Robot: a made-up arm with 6 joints. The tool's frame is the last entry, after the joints.
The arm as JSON. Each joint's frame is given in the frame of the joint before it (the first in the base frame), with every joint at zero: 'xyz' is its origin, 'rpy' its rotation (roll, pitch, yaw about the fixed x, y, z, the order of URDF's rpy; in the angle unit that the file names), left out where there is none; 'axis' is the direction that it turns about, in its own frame. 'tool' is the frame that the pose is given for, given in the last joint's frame.
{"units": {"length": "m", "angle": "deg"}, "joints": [
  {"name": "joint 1", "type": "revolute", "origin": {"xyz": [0.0, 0.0, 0.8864]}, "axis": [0.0, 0.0, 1.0]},
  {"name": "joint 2", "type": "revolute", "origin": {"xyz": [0.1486, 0.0, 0.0]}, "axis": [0.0, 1.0, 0.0]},
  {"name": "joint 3", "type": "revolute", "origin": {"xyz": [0.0, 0.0, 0.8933]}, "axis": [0.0, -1.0, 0.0]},
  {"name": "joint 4", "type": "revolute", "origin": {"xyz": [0.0, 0.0, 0.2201]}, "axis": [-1.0, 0.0, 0.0]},
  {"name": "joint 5", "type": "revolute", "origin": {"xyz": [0.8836, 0.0, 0.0]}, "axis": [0.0, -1.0, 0.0]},
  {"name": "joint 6", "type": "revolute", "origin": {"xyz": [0.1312, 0.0, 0.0]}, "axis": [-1.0, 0.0, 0.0]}
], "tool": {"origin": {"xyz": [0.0, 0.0, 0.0]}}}
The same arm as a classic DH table. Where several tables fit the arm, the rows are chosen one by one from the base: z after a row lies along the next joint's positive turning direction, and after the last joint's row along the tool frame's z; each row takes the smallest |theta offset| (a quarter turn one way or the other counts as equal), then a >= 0, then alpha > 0; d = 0 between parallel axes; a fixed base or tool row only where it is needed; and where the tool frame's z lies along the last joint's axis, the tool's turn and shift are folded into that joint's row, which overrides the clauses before.
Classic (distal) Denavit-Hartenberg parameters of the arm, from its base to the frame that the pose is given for. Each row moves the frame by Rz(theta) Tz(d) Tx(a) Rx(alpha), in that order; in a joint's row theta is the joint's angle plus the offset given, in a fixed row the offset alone. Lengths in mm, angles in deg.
joint 1: theta offset 0  d 886.4  a 148.6  alpha -90
joint 2: theta offset -90  d 0  a 893.3  alpha 180
joint 3: theta offset 0  d 0  a 220.1  alpha -90
joint 4: theta offset 0  d -883.6  a 0  alpha 90
joint 5: theta offset 0  d 0  a 0  alpha -90
joint 6: theta offset 90  d -131.2  a 0  alpha 90
tool (fixed): theta offset -90  d 0  a 0  alpha 0

